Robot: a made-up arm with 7 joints.
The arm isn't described. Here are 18 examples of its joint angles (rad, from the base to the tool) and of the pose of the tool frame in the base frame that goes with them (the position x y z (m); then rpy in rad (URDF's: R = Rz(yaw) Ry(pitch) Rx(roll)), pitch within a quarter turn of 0, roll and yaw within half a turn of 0).
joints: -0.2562 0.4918 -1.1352 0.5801 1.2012 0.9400 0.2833
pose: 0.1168 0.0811 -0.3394 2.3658 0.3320 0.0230
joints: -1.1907 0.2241 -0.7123 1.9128 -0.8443 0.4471 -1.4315
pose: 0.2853 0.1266 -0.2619 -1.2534 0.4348 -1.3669
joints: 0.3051 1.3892 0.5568 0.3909 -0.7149 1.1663 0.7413
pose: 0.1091 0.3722 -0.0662 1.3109 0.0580 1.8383
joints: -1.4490 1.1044 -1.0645 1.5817 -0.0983 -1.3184 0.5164
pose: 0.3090 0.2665 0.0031 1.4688 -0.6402 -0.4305
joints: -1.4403 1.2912 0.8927 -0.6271 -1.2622 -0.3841 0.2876
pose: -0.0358 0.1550 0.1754 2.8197 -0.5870 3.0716
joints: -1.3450 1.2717 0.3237 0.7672 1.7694 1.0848 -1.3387
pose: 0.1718 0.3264 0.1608 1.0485 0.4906 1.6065
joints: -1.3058 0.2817 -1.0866 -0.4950 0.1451 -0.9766 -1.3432
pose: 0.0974 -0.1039 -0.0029 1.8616 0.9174 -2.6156
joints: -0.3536 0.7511 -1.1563 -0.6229 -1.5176 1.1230 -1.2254
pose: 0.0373 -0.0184 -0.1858 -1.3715 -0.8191 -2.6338
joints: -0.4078 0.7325 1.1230 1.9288 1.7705 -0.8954 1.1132
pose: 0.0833 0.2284 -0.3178 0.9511 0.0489 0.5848
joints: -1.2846 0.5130 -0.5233 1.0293 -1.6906 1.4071 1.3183
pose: 0.3426 0.0442 -0.1222 1.5390 1.1046 1.5665
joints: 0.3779 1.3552 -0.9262 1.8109 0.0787 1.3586 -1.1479
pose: -0.0738 0.3876 0.0464 1.6887 -0.4715 -2.9597
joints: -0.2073 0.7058 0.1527 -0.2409 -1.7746 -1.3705 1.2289
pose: 0.1837 0.2218 -0.0809 -1.7366 0.6749 1.1931
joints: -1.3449 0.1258 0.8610 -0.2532 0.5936 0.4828 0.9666
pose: 0.2633 0.1807 0.0779 -0.5619 -0.0440 1.8704
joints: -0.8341 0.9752 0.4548 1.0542 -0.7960 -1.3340 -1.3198
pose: 0.2124 0.3351 -0.0186 1.2988 -0.6055 -0.7191
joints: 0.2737 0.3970 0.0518 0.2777 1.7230 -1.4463 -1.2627
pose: 0.0196 0.1183 -0.2996 -0.5370 0.7894 2.8648
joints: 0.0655 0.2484 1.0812 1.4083 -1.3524 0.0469 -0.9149
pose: -0.1011 0.1938 -0.3685 -1.1303 0.4775 1.0458
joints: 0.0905 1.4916 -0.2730 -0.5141 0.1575 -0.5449 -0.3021
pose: 0.1486 0.1173 -0.1123 1.0532 0.5621 -1.2929
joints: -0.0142 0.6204 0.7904 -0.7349 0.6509 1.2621 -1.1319
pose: 0.1018 0.2485 -0.0239 0.6348 0.5820 0.5588
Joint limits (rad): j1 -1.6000..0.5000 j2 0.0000..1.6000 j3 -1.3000..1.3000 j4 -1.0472..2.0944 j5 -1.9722..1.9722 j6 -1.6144..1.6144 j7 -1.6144..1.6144
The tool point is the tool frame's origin. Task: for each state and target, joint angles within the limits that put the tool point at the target. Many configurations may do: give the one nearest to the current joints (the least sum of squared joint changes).
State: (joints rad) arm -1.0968 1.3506 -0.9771 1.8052 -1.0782 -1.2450 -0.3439
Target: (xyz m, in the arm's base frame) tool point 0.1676 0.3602 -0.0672
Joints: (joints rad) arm -0.8155 1.1027 -0.9454 1.9205 -1.0800 -1.4301 -0.3439
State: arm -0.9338 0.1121 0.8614 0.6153 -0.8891 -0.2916 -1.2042
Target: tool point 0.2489 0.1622 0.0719
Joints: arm -1.1578 0.1768 0.6508 -0.1840 -0.7922 -0.4587 -1.2042
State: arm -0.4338 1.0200 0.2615 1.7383 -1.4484 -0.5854 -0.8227
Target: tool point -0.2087 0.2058 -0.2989
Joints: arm 0.1933 0.3857 0.3529 1.8488 -1.4653 -0.3838 -0.8227
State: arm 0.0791 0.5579 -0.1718 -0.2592 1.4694 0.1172 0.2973
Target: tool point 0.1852 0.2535 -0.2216
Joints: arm -0.0800 0.7723 0.0191 0.3734 1.4425 0.1551 0.2973
